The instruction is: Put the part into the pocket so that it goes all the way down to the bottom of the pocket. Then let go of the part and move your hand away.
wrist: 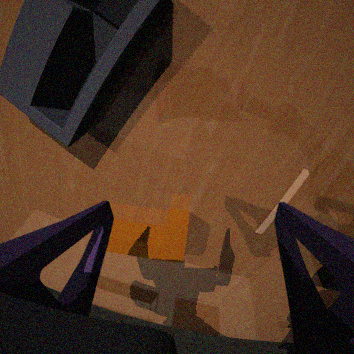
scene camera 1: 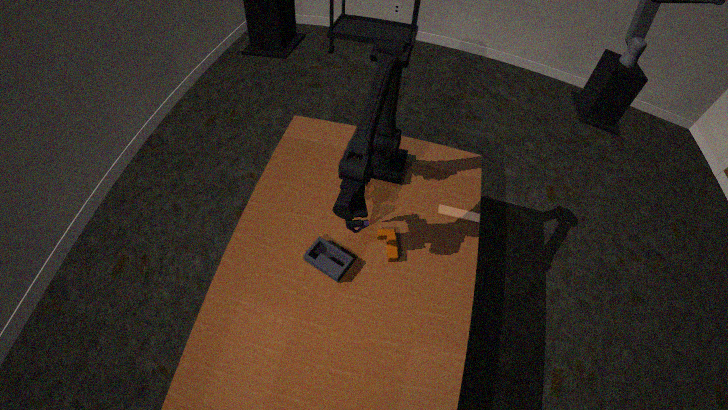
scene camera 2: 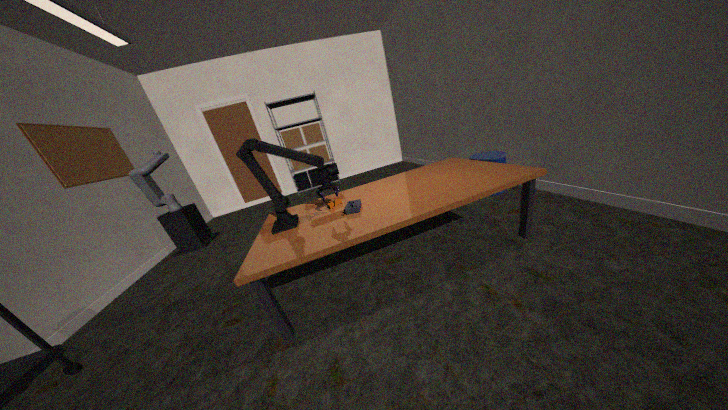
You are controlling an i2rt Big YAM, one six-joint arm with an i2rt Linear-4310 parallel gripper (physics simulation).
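Seen in the pictures: gripper, between the fingertips: (wrist: pixel 191 210) (scene camera 1: pixel 353 219) (scene camera 2: pixel 331 199); arm's base, origin of its link: (scene camera 1: pixel 385 161) (scene camera 2: pixel 285 221).
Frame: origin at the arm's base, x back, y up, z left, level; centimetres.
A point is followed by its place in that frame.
The orange part (scene camera 1: pixel 392 247) @(z 10.6, x -36.4, y 0.2 cm) (scene camera 2: pixel 334 203) @(z 8.6, x -34.8, y -0.9 cm) (wrist: pixel 170 235) @(z 6.0, x -32.1, y 0.2 cm) lies on the table outside the pocket; in the wrist view it shows between the two fingers, nearer the left one, and its lower outline is hard to make out among shadows. The slate-grey block with the pocket (scene camera 1: pixel 321 269) @(z -9.7, x -50.3, y -0.6 cm) (scene camera 2: pixel 353 207) @(z -15.5, x -45.0, y 0.9 cm) (wrist: pixel 30 60) @(z -7.0, x -48.2, y 0.8 cm) stands apart from the part, at the upper left in the wrist view. The pocket looks empty, its inside mostly dark. My gripper (scene camera 1: pixel 358 225) @(z -3.7, x -33.4, y 6.6 cm) (scene camera 2: pixel 329 195) @(z -3.7, x -33.4, y 6.6 cm) (wrist: pixel 191 210) @(z -3.7, x -33.4, y 6.6 cm) is open and empty, above the table near the part. The wrist view does not show its exact height.
The wooden table (scene camera 1: pixel 305 346) @(z -7.2, x -76.0, y -2.8 cm) (scene camera 2: pixel 433 188) @(z -17.4, x -100.0, y -2.8 cm) carries my arm's base (scene camera 2: pixel 285 222) @(z -4.8, x -1.0, y 1.2 cm). A pale strip (scene camera 1: pixel 458 212) lies near the table's right edge in scene camera 1. Shadows of the arm cross the wood beside the part. Another arm on a dark pedestal (scene camera 1: pixel 611 91) (scene camera 2: pixel 184 228) stands away from the table.
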